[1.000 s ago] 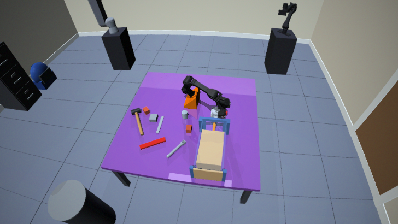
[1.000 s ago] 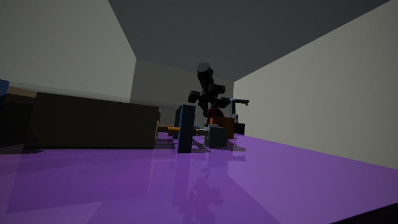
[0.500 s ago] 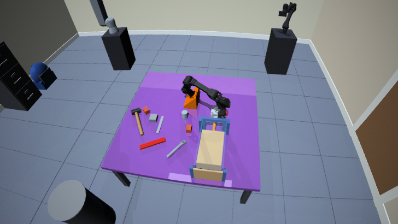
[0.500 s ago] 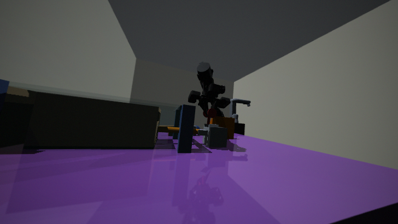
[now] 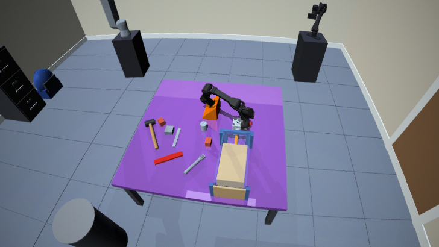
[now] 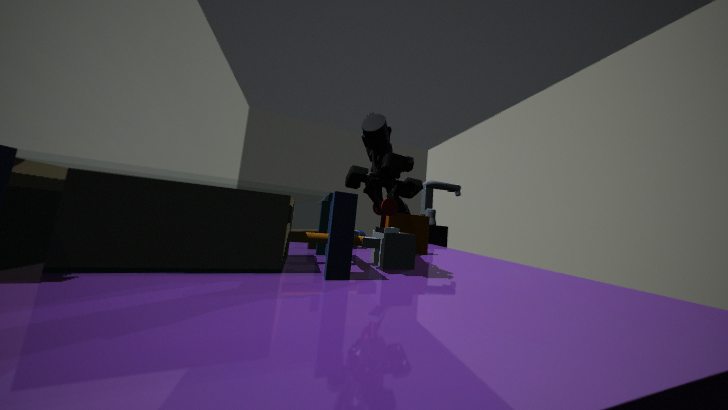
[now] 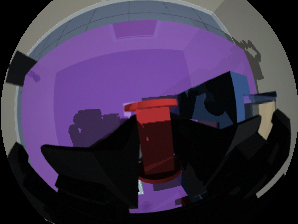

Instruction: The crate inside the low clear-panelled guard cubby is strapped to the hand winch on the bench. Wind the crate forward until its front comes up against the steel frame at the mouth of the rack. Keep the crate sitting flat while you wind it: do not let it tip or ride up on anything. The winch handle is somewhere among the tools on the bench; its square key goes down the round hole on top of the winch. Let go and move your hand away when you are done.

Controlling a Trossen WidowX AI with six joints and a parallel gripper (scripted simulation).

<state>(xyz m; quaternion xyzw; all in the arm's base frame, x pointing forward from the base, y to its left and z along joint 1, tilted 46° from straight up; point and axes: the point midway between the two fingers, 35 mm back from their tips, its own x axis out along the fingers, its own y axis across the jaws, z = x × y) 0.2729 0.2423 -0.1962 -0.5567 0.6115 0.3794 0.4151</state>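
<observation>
My gripper tip is 40 mm to the left of the winch handle, 30 mm past it and 30 mm above it. Also, from my gripper tip: grey bar (600 mm to the right, 130 mm below, 50 mm ahead); then grey winch (100 mm below, 90 mm to the right, 90 mm behind); then red knob (20 mm to the right).
</observation>
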